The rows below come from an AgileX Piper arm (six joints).
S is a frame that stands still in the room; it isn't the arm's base.
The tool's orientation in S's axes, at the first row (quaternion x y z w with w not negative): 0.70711, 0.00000, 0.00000, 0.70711
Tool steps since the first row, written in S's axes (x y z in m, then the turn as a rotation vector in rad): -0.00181, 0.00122, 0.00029, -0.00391, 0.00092, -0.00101; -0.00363, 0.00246, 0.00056, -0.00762, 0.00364, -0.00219; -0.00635, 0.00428, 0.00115, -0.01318, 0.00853, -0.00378; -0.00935, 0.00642, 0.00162, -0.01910, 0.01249, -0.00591; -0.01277, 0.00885, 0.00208, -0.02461, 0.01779, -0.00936; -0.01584, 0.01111, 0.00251, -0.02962, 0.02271, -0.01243; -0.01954, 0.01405, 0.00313, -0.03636, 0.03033, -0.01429; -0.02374, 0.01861, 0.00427, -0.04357, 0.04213, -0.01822; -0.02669, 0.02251, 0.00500, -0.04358, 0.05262, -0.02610; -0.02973, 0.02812, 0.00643, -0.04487, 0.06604, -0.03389
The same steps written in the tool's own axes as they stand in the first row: -0.00181, 0.00029, -0.00122, -0.00391, -0.00101, -0.00092; -0.00363, 0.00056, -0.00246, -0.00762, -0.00219, -0.00364; -0.00635, 0.00115, -0.00428, -0.01318, -0.00378, -0.00853; -0.00935, 0.00162, -0.00642, -0.01910, -0.00591, -0.01249; -0.01277, 0.00208, -0.00885, -0.02461, -0.00936, -0.01779; -0.01584, 0.00251, -0.01111, -0.02962, -0.01243, -0.02271; -0.01954, 0.00313, -0.01405, -0.03636, -0.01429, -0.03033; -0.02374, 0.00427, -0.01861, -0.04357, -0.01822, -0.04213; -0.02669, 0.00500, -0.02251, -0.04358, -0.02610, -0.05262; -0.02973, 0.00643, -0.02812, -0.04487, -0.03389, -0.06604
